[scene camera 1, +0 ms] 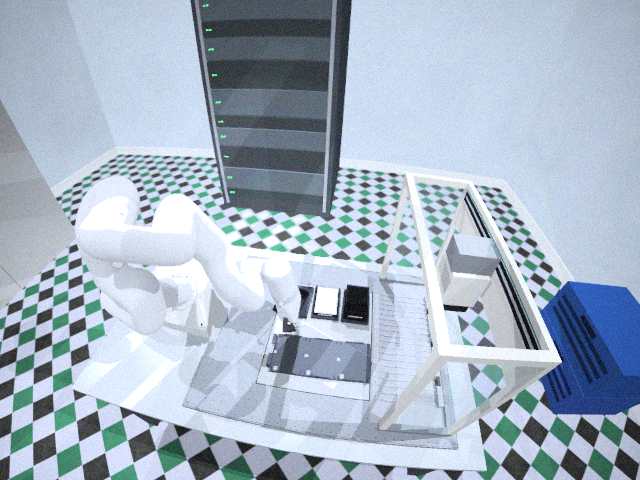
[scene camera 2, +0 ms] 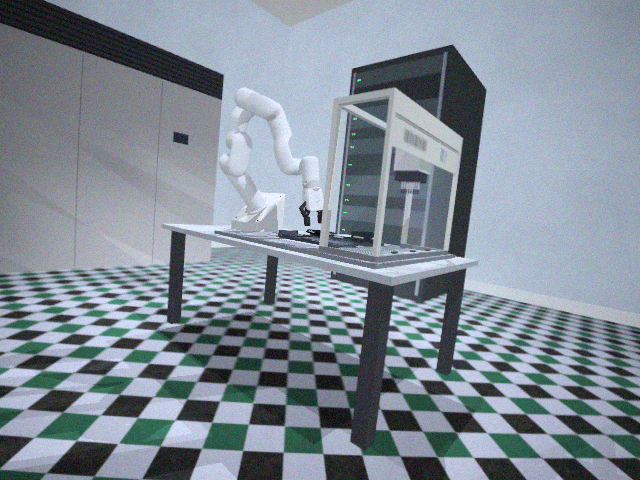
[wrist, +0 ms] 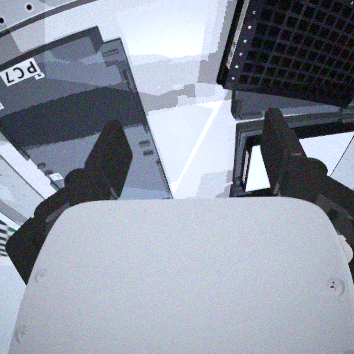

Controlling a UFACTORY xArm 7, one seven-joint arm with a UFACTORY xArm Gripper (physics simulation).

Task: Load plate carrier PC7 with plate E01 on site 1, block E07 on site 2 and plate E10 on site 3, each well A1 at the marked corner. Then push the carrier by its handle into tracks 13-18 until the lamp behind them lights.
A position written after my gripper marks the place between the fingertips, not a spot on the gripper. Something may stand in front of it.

My gripper (wrist: 192,131) is open, holding nothing. Also in view: a dark well plate (wrist: 297,56). A grey carrier (scene camera 1: 322,358) rests on a perforated plate (scene camera 1: 225,384).
The perforated plate also shows in the wrist view (wrist: 26,199).
